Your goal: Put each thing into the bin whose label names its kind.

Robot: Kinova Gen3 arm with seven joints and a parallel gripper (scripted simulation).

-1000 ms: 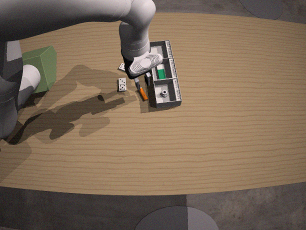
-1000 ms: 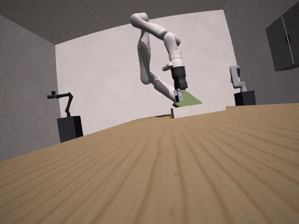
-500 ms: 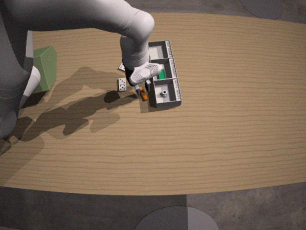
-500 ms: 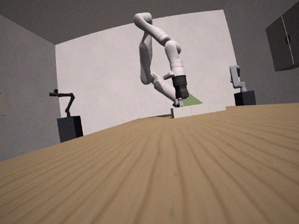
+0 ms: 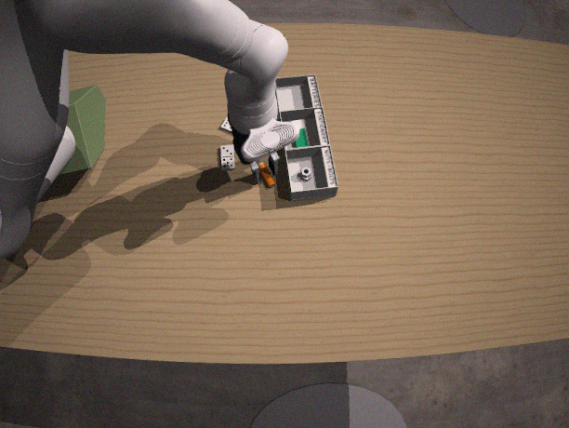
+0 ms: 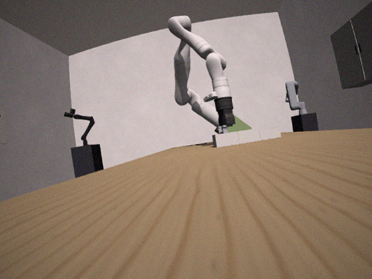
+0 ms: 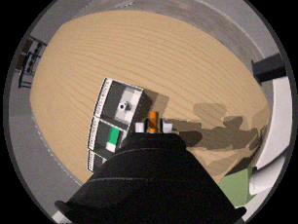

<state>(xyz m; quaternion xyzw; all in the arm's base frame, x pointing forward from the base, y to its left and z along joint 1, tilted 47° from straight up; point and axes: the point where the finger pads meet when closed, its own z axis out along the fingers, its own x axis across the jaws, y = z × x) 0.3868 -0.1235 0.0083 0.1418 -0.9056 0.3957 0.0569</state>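
Now: the orange battery 2 cm below my hand. Also, from my hand: green block (8 cm ahead, 7 cm to the left, 2 cm below).
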